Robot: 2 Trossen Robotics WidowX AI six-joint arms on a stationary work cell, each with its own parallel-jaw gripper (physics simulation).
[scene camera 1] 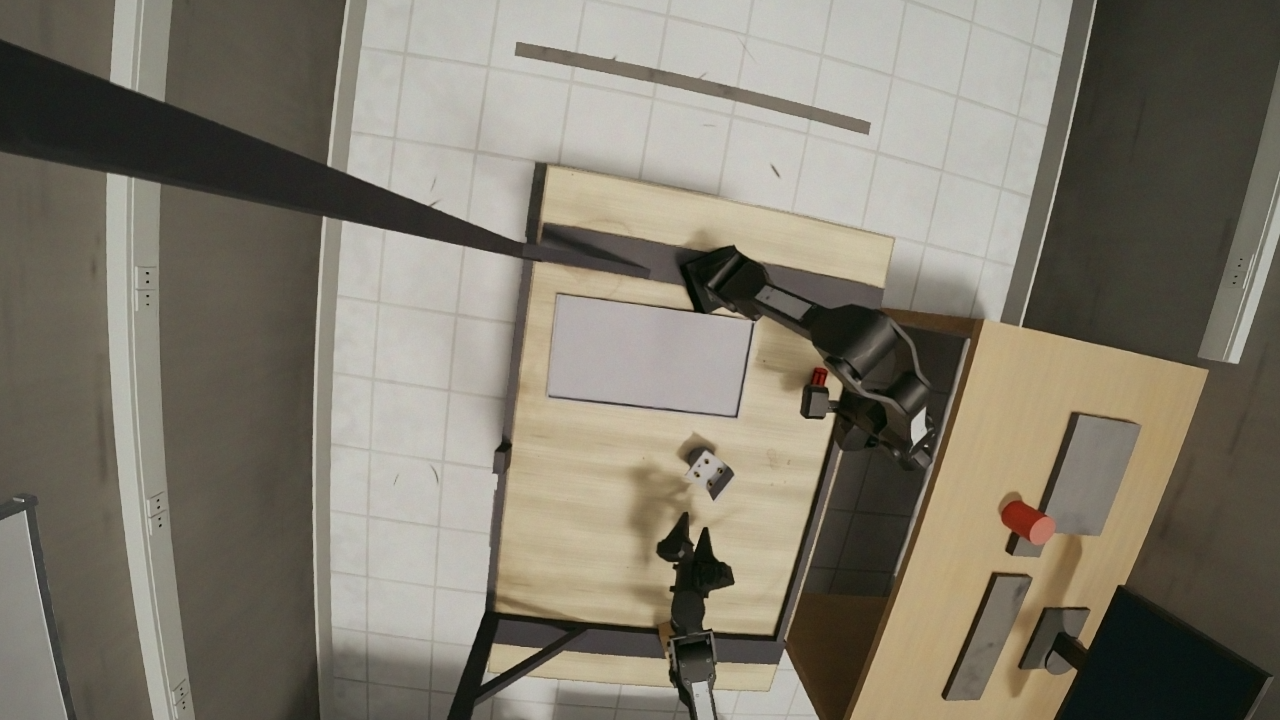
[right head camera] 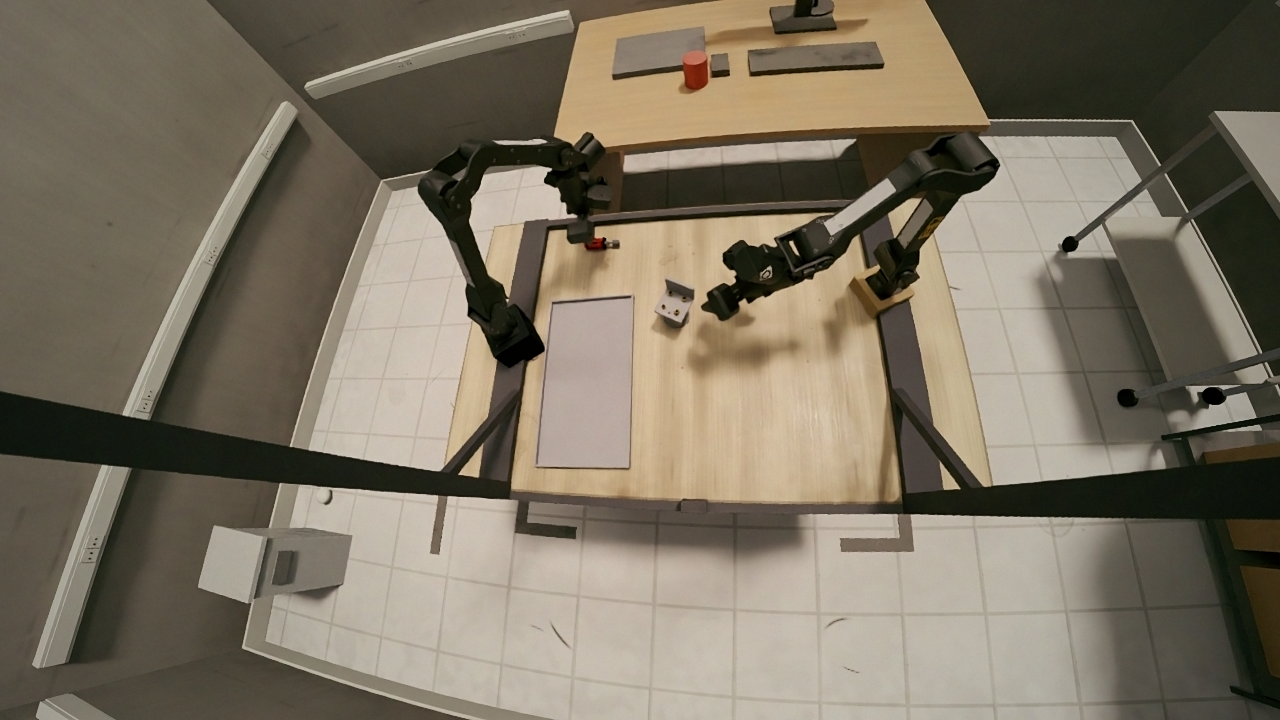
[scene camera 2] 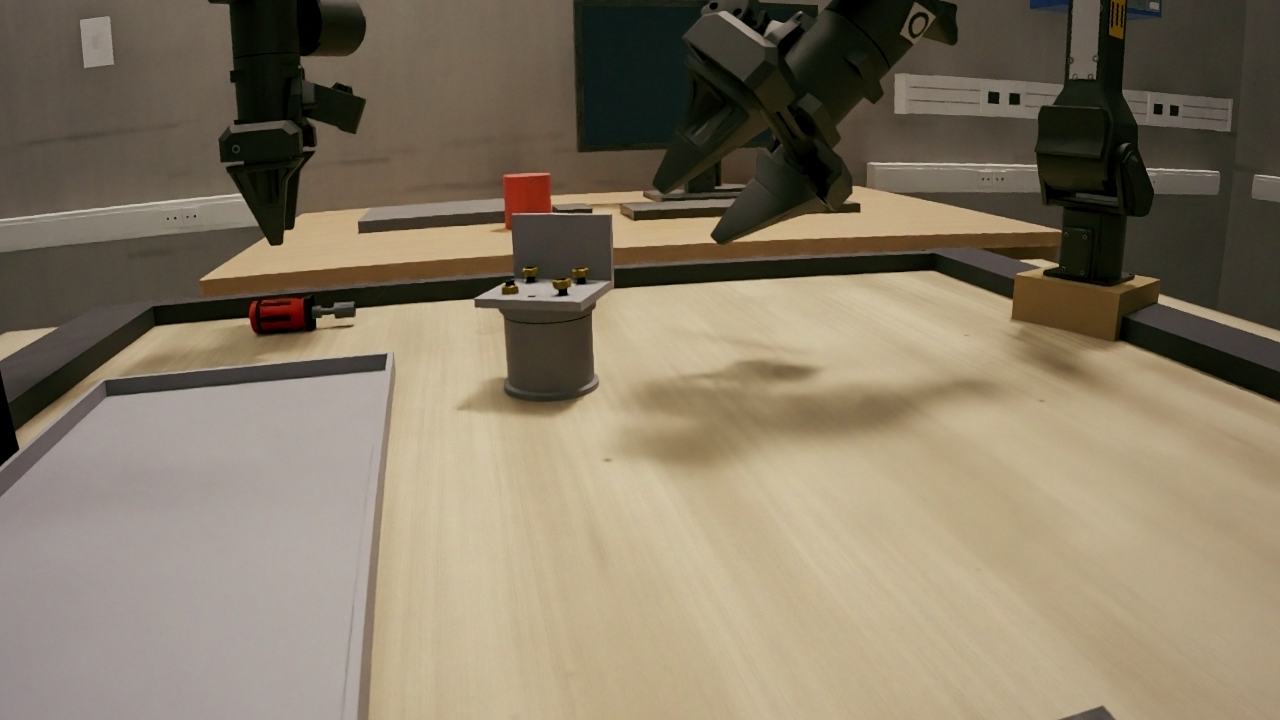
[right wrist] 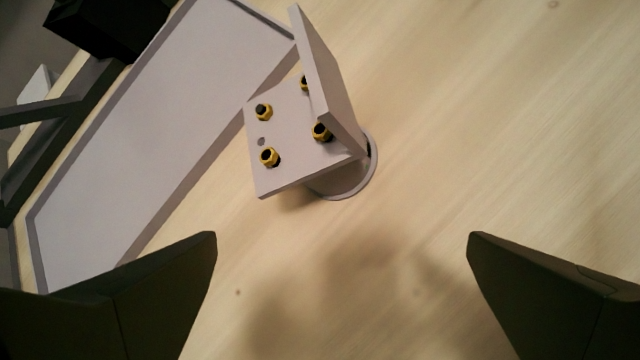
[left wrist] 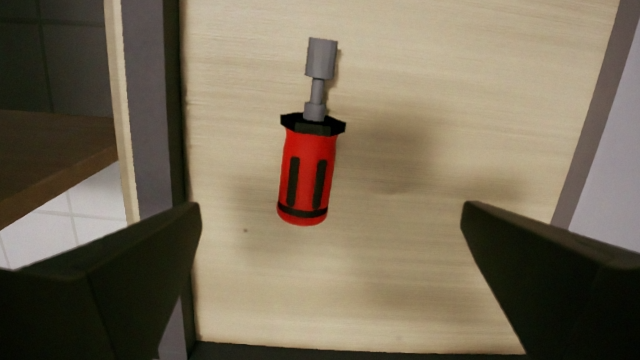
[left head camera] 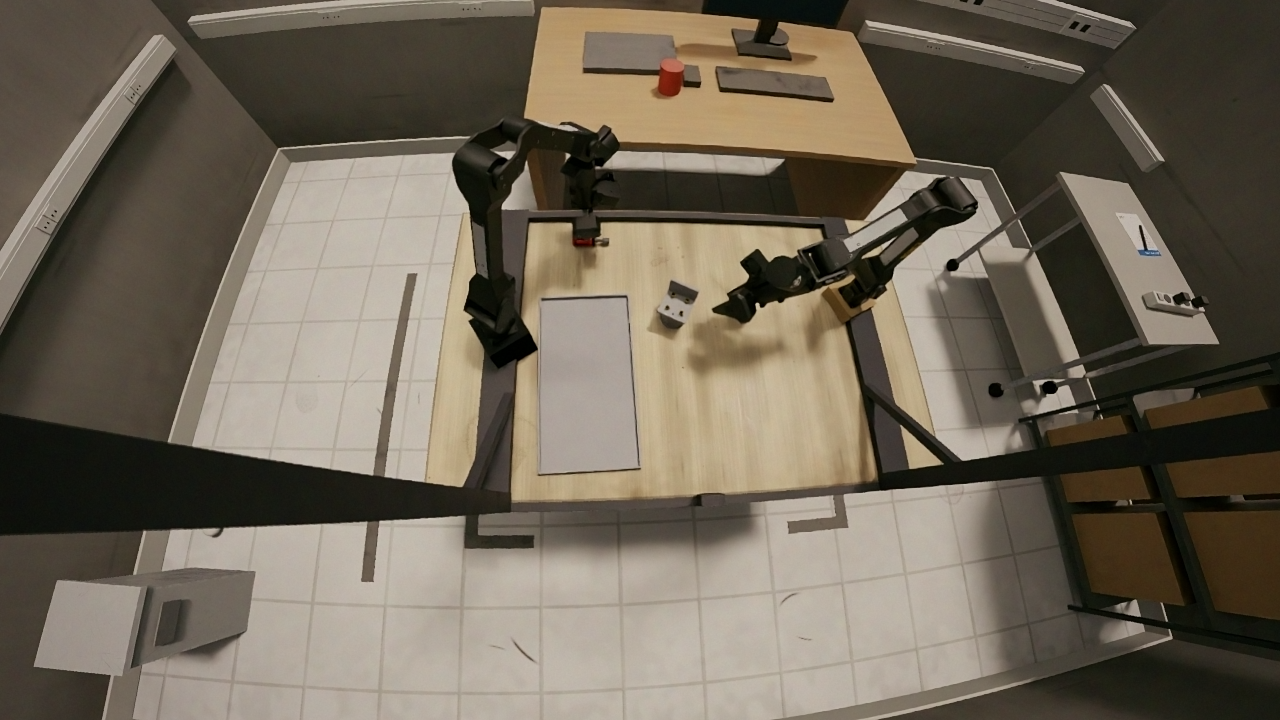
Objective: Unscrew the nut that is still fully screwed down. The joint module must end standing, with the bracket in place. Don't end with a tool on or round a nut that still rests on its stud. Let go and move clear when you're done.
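Note:
The grey joint module (scene camera 2: 548,349) (right wrist: 341,184) stands upright, its angled bracket (left head camera: 682,291) (scene camera 2: 562,237) (right wrist: 327,80) on top. Of several brass nuts, one nut (scene camera 2: 510,287) (right wrist: 264,112) sits low, its dark stud poking through, at the plate's front left in scene camera 2. A raised nut (scene camera 2: 561,284) (right wrist: 269,157) shows stud below it. The red nut driver (right head camera: 595,243) (scene camera 1: 819,375) (scene camera 2: 281,315) (left wrist: 306,175) lies on the table. My left gripper (left wrist: 334,214) (scene camera 2: 276,240) is open above the driver. My right gripper (right wrist: 343,243) (scene camera 2: 689,214) (scene camera 1: 695,522) is open, beside and above the module.
A shallow grey tray (left head camera: 586,385) (right head camera: 586,385) (scene camera 2: 196,537) lies on the table, left of the module in the head views. A dark frame rail (scene camera 2: 769,270) borders the table. Behind it stands a desk with a red cup (left head camera: 670,77) (scene camera 2: 527,200).

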